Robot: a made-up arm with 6 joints. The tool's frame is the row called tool.
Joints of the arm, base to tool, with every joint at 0 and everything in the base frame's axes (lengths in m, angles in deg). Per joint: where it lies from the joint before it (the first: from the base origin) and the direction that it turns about. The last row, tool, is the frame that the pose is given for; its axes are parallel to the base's.
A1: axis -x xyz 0 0 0.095
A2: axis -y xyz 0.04 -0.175 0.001
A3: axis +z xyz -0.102 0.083 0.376
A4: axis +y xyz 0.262 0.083 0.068
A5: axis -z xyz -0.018 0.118 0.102
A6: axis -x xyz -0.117 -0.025 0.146
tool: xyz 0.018 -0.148 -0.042
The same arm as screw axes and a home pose.
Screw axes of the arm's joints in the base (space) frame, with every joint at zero. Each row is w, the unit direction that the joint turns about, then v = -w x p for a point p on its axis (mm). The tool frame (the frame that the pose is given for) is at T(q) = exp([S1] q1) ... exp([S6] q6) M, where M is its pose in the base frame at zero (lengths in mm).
S1 = (-1, 0, 0, 0, -95, 0)
S2 = (0, -1, 0, 96, 0, -40)
S3 = (0, 0, 1, -92, 62, 0)
S4 = (0, 1, 0, -540, 0, 200)
S5 = (0, 0, -1, -109, 182, 0)
S6 = (-1, 0, 0, 0, -788, 84)
M: xyz 83 -64 746 (mm) quaternion w x y z 1 0 0 0

